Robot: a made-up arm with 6 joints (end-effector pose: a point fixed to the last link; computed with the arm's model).
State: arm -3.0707 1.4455 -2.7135 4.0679 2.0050 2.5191
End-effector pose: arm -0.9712 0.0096 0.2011 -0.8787 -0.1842 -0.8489
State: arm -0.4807 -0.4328 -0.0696 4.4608 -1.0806 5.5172
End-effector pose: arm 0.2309 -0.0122 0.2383 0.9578 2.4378 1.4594
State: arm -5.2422 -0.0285 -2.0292 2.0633 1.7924 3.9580
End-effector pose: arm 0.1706 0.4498 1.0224 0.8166 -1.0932 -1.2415
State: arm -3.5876 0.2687 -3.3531 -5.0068 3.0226 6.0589
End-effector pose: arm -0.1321 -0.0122 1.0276 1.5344 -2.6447 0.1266
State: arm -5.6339 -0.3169 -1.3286 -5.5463 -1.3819 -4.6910
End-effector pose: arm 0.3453 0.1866 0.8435 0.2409 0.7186 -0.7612
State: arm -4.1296 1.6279 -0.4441 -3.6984 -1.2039 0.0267
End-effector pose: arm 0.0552 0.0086 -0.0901 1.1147 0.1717 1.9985
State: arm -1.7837 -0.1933 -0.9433 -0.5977 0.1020 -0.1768
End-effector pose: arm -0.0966 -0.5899 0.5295 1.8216 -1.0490 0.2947
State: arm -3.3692 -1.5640 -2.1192 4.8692 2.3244 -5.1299
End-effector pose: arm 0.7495 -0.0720 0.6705 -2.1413 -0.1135 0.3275
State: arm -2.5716 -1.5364 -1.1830 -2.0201 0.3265 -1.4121
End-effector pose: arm 0.2274 0.1100 0.8950 0.5446 -0.2140 -2.8701
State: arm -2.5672 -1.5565 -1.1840 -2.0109 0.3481 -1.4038
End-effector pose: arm 0.2385 0.1205 0.8911 0.5156 -0.2607 -2.8507
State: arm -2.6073 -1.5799 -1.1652 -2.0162 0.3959 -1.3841
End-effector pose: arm 0.2459 0.1174 0.8842 0.4988 -0.3489 -2.8782
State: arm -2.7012 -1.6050 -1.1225 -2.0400 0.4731 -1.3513
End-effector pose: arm 0.2466 0.0973 0.8741 0.4863 -0.4872 -2.9629
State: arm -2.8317 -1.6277 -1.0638 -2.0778 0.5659 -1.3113
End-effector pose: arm 0.2384 0.0672 0.8621 -0.4468 0.6378 2.9933
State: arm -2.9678 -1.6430 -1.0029 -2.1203 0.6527 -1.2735
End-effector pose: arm 0.2218 0.0379 0.8501 -0.3670 0.7201 2.8184
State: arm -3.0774 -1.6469 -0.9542 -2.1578 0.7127 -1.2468
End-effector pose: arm 0.2014 0.0170 0.8411 -0.3086 0.7543 2.6746
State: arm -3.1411 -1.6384 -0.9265 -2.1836 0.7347 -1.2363
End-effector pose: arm 0.1821 0.0058 0.8372 -0.2935 0.7476 2.5869
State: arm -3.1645 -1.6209 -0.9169 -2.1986 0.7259 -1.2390
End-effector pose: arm 0.1655 0.0012 0.8378 -0.3167 0.7160 2.5477
